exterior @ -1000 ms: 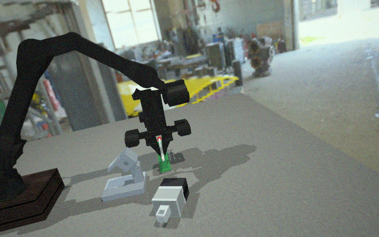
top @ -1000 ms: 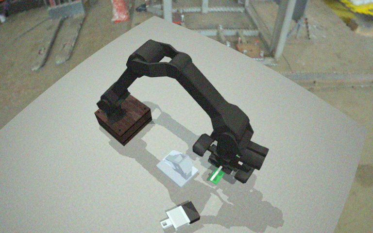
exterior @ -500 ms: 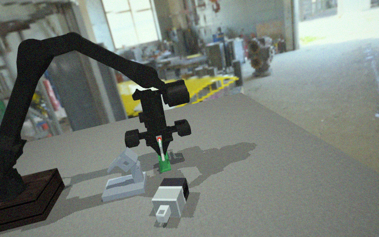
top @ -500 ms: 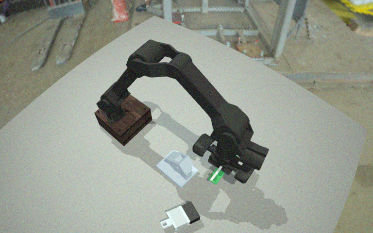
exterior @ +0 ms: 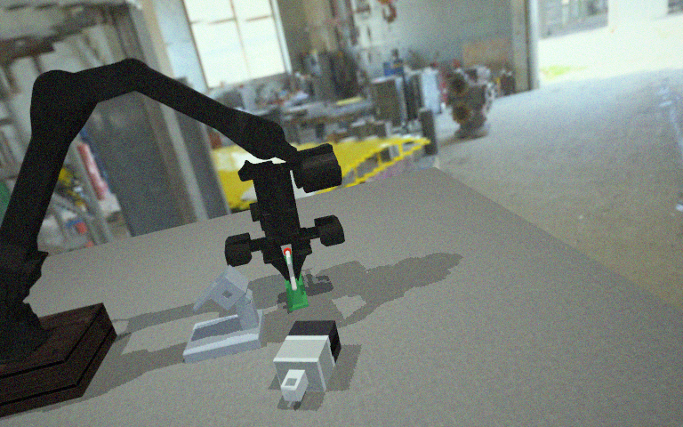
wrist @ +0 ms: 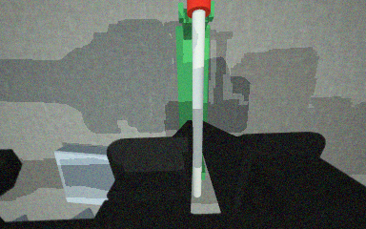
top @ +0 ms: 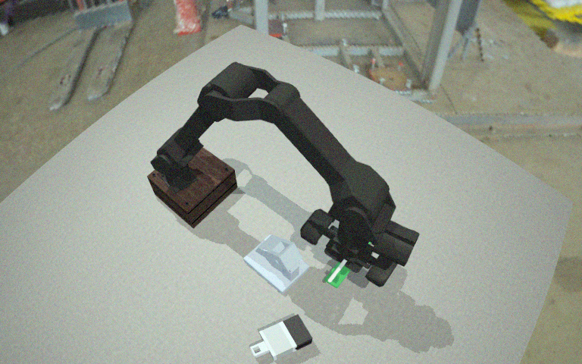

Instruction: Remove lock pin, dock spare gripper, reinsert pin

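My gripper tip is 20 mm to the right of the green strip. The rest, counted from my gripper tip: socket (100 mm to the right, 80 mm behind, 30 mm above); then spare gripper (210 mm to the right, 40 mm ahead).
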